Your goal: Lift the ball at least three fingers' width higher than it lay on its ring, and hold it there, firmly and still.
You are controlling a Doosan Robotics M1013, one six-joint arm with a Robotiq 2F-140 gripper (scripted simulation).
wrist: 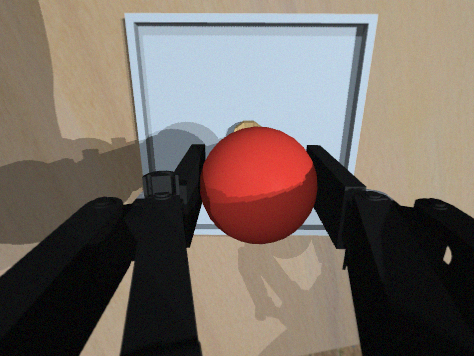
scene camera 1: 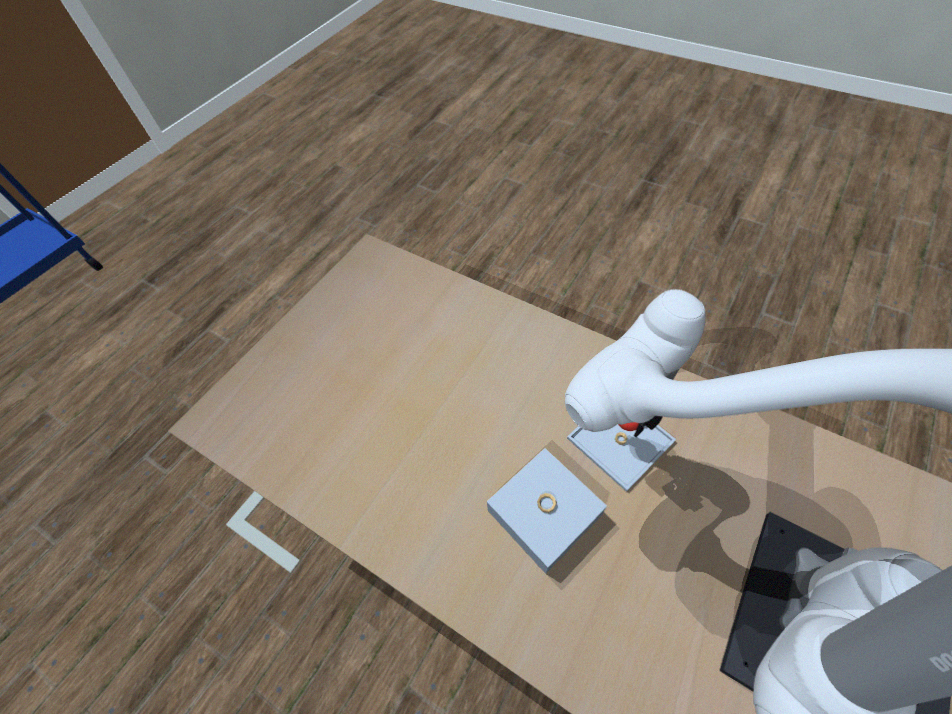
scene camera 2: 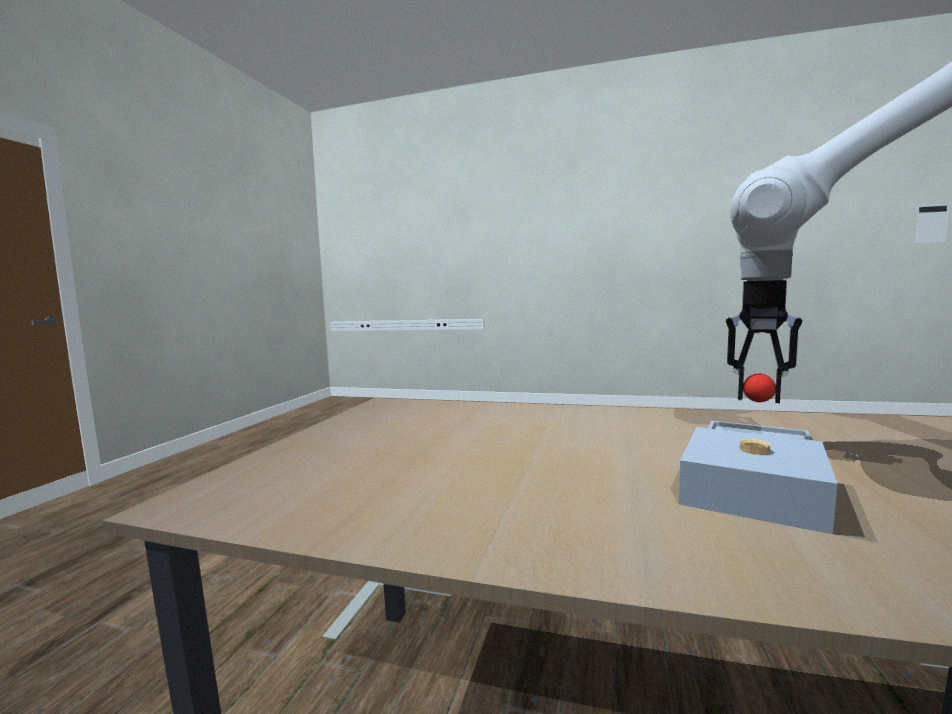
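The gripper shows in scene camera 2, the gripper [scene camera 2: 758, 400], and the wrist view shows the gripper [wrist: 255, 166] too. Then there's a red ball [scene camera 2: 759, 388], and the wrist view has the red ball [wrist: 258, 185] as well. You'd also see a shallow tray [scene camera 1: 621, 456], the same shallow tray [scene camera 2: 744, 428], and in the wrist view again the shallow tray [wrist: 196, 78].
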